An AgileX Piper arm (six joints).
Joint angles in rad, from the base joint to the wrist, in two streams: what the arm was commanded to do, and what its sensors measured. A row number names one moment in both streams.
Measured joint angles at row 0:
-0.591 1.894 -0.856 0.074 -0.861 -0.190
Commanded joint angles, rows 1 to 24:
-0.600 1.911 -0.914 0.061 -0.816 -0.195
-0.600 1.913 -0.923 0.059 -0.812 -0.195
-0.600 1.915 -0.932 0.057 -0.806 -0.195
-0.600 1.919 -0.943 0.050 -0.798 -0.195
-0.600 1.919 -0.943 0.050 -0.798 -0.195
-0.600 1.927 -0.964 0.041 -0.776 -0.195
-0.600 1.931 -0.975 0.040 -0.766 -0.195
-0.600 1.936 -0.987 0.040 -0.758 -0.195
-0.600 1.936 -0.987 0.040 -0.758 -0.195
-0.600 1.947 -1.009 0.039 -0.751 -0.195
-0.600 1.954 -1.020 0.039 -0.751 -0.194
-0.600 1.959 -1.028 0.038 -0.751 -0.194
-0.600 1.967 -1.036 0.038 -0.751 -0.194
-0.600 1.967 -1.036 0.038 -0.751 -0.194
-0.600 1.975 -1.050 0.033 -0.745 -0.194
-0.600 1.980 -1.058 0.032 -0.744 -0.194
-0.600 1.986 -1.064 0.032 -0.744 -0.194
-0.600 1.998 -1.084 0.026 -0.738 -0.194
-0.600 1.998 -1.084 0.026 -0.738 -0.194
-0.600 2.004 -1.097 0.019 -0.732 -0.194
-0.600 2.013 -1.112 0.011 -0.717 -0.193
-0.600 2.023 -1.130 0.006 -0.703 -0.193
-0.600 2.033 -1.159 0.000 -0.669 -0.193
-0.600 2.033 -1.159 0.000 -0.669 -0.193
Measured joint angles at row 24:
-0.620 2.016 -1.102 0.104 -0.710 -0.192
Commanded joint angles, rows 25 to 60:
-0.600 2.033 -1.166 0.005 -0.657 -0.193
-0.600 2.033 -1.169 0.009 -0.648 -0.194
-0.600 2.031 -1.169 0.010 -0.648 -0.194
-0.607 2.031 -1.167 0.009 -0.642 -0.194
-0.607 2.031 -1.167 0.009 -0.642 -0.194
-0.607 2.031 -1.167 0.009 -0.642 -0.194
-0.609 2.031 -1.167 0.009 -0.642 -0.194
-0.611 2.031 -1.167 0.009 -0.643 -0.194
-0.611 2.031 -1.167 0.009 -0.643 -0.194
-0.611 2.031 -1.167 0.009 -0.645 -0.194
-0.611 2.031 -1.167 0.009 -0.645 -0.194
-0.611 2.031 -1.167 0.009 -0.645 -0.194
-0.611 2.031 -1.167 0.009 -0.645 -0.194
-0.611 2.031 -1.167 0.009 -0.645 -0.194
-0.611 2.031 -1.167 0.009 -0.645 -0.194
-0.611 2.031 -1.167 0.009 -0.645 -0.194
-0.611 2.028 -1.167 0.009 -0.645 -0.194
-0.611 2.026 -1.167 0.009 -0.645 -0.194
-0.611 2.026 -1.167 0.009 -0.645 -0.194
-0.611 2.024 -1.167 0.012 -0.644 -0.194
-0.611 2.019 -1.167 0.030 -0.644 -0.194
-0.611 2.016 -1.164 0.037 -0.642 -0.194
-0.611 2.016 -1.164 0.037 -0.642 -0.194
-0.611 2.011 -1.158 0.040 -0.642 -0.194
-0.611 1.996 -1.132 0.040 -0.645 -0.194
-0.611 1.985 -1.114 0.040 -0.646 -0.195
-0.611 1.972 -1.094 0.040 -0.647 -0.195
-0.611 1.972 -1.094 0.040 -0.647 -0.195
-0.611 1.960 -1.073 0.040 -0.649 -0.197
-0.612 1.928 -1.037 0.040 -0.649 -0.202
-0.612 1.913 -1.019 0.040 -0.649 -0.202
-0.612 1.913 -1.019 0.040 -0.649 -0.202
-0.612 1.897 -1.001 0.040 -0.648 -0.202
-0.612 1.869 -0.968 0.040 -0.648 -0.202
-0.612 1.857 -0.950 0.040 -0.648 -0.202
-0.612 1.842 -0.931 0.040 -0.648 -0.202
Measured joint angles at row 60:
-0.609 1.889 -0.973 0.050 -0.638 -0.194
